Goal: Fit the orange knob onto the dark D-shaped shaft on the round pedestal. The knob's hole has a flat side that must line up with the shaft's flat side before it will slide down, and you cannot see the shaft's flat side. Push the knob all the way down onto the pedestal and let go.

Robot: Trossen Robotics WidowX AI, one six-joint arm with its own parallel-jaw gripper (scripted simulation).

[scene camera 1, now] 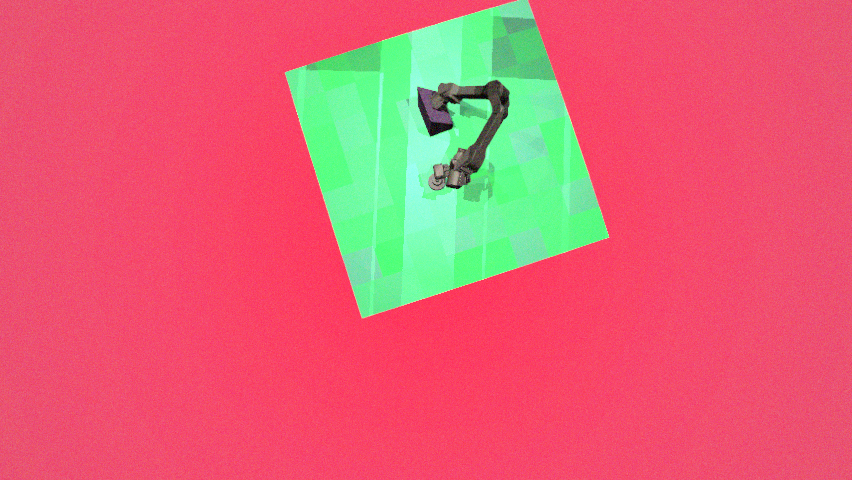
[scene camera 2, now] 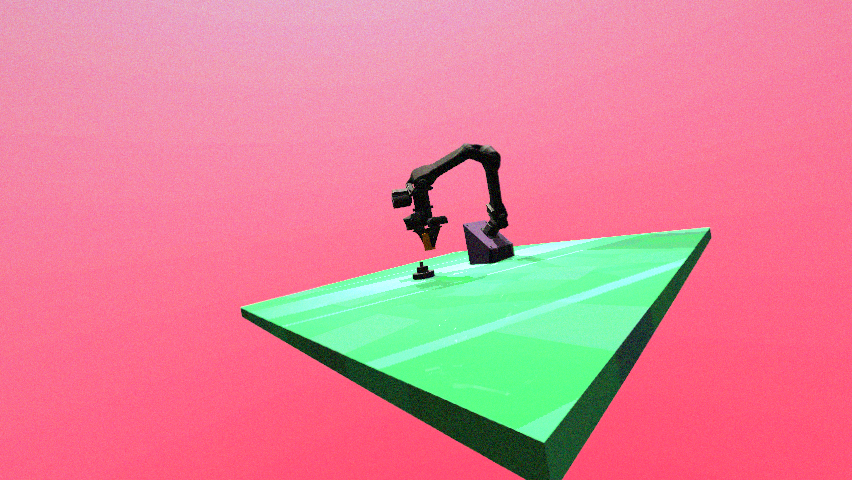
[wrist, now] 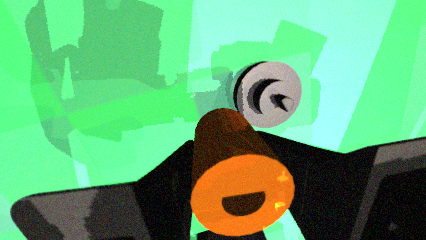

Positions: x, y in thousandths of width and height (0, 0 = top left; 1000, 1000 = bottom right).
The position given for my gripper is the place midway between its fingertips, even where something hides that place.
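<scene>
An orange knob (wrist: 558, 748) is held by my gripper (scene camera 2: 505, 516), (wrist: 527, 590). A pedestal (wrist: 628, 390) is also visible.
</scene>
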